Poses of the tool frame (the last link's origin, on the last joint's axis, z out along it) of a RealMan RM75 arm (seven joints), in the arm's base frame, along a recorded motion.
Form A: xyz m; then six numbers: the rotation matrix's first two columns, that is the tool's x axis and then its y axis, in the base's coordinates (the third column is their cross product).
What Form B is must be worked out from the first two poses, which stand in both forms.
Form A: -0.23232 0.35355 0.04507 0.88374 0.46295 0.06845 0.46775 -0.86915 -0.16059
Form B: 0.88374 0.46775 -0.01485 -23.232; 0.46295 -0.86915 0.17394 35.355; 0.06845 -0.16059 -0.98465 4.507; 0 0 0 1
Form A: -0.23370 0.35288 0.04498 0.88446 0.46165 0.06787 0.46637 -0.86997 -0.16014
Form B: 0.88446 0.46637 -0.01488 -23.370; 0.46165 -0.86997 0.17329 35.288; 0.06787 -0.16014 -0.98475 4.498; 0 0 0 1
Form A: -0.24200 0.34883 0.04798 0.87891 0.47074 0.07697 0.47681 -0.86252 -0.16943
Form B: 0.87891 0.47681 -0.01337 -24.200; 0.47074 -0.86252 0.18561 34.883; 0.07697 -0.16943 -0.98253 4.798; 0 0 0 1
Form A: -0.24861 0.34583 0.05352 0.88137 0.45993 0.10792 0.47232 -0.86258 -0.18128
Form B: 0.88137 0.47232 0.00971 -24.861; 0.45993 -0.86258 0.21075 34.583; 0.10792 -0.18128 -0.97749 5.352; 0 0 0 1
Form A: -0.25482 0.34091 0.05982 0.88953 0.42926 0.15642 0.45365 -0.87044 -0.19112
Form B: 0.88953 0.45365 0.05411 -25.482; 0.42926 -0.87044 0.24097 34.091; 0.15642 -0.19112 -0.96902 5.982; 0 0 0 1
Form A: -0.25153 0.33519 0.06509 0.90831 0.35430 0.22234 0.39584 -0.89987 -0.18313
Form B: 0.90831 0.39584 0.13519 -25.153; 0.35430 -0.89987 0.25435 33.519; 0.22234 -0.18313 -0.95761 6.509; 0 0 0 1
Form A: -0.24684 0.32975 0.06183 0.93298 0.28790 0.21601 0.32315 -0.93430 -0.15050
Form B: 0.93298 0.32315 0.15849 -24.684; 0.28790 -0.93430 0.21022 32.975; 0.21601 -0.15050 -0.96472 6.183; 0 0 0 1
